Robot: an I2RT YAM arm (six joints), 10 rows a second.
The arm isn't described. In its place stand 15 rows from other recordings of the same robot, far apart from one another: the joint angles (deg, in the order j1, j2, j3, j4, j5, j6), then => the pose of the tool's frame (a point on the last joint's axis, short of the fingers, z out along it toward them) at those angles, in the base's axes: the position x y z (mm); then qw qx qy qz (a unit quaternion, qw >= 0).
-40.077, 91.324, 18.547, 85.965, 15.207, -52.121 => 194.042 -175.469 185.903 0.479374 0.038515 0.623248 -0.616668
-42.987, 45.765, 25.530, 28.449, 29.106, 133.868 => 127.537 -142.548 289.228 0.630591 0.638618 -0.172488 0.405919
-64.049, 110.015, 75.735, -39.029, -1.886, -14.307 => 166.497 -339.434 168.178 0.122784 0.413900 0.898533 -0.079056
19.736, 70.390, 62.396, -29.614, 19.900, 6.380 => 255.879 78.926 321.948 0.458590 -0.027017 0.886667 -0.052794
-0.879, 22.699, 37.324, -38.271, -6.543, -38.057 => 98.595 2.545 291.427 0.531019 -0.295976 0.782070 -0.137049
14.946, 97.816, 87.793, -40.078, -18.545, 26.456 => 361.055 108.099 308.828 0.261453 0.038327 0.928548 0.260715
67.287, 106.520, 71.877, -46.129, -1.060, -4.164 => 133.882 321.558 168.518 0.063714 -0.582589 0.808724 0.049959
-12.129, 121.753, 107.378, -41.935, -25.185, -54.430 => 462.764 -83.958 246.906 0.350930 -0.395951 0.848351 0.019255
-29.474, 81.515, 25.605, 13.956, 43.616, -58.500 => 198.821 -140.576 138.642 0.036292 -0.066100 0.858856 -0.506637
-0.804, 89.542, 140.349, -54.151, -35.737, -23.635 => 229.202 17.579 599.286 0.685521 -0.343407 0.636981 0.079917
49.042, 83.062, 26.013, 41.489, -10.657, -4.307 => 176.413 213.284 173.381 0.528808 -0.406134 0.683276 0.297576
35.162, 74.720, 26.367, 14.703, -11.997, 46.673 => 199.025 149.251 164.665 0.294505 0.038823 0.877212 0.377173
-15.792, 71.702, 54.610, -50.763, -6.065, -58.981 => 222.503 -59.019 248.165 0.183906 -0.370125 0.907486 -0.075196
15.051, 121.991, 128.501, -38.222, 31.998, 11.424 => 473.372 107.757 370.030 0.510827 0.107593 0.843396 -0.127131
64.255, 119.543, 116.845, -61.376, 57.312, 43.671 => 217.450 381.944 307.735 0.493705 -0.046943 0.860612 -0.115756
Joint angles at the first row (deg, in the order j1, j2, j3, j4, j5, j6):
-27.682 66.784 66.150 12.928 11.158 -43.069
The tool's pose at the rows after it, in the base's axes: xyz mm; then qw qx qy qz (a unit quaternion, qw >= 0):
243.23 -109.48 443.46 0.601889 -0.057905 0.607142 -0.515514
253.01 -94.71 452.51 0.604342 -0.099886 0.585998 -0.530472
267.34 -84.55 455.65 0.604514 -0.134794 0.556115 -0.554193
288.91 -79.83 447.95 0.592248 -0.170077 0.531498 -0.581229
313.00 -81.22 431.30 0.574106 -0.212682 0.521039 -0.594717
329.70 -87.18 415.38 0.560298 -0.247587 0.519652 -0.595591
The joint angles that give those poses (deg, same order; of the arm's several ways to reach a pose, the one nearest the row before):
-22.633 66.871 66.564 15.486 12.076 -49.276
-18.940 68.116 68.444 17.125 12.097 -54.718
-16.031 70.588 69.364 21.889 12.055 -60.642
-14.066 74.586 69.493 27.747 11.704 -67.046
-13.497 79.177 69.494 31.508 9.584 -72.030
-14.109 82.586 69.493 32.950 6.743 -74.652

